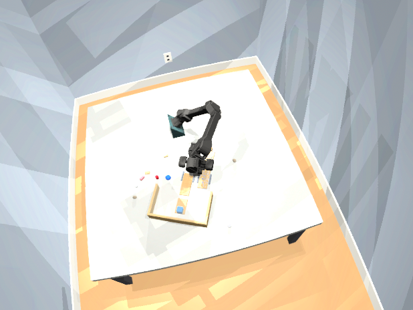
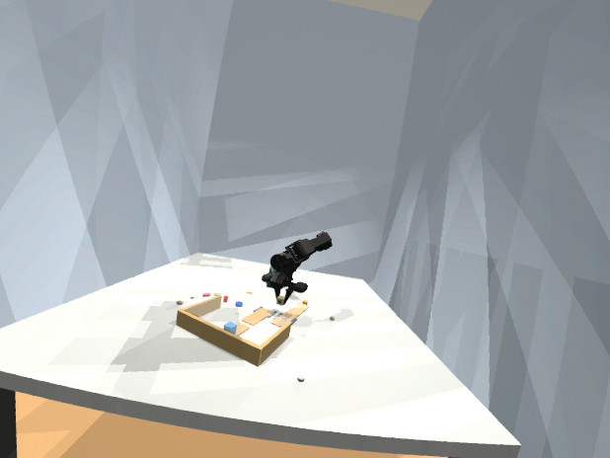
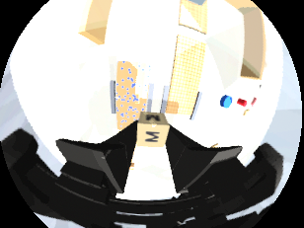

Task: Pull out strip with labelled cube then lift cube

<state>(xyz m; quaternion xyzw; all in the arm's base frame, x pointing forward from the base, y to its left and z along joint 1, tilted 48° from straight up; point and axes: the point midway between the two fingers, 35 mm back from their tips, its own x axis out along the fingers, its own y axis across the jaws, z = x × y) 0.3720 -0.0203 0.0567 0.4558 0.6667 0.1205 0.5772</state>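
The dotted strip lies 2 cm behind my gripper tip, 6 cm to the left of it and 5 cm below it. The rest, counted from my gripper tip: labelled cube 1 cm above; then blue disc 5 cm behind, 17 cm to the right, 5 cm below; then red disc 7 cm behind, 23 cm to the right, 5 cm below.
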